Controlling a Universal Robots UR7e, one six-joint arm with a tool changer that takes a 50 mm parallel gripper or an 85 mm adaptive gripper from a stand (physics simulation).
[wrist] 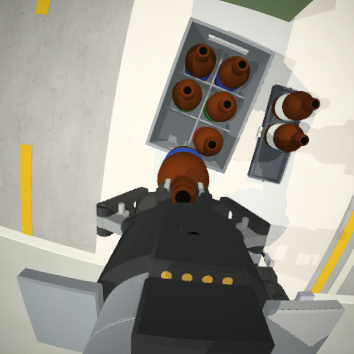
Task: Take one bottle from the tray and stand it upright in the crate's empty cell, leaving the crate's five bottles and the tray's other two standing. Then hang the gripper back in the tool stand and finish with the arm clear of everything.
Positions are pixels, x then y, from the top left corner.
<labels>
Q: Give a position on a bottle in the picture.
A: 233,72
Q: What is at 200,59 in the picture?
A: A bottle.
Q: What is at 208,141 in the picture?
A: A bottle.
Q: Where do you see a bottle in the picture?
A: At 183,164
</labels>
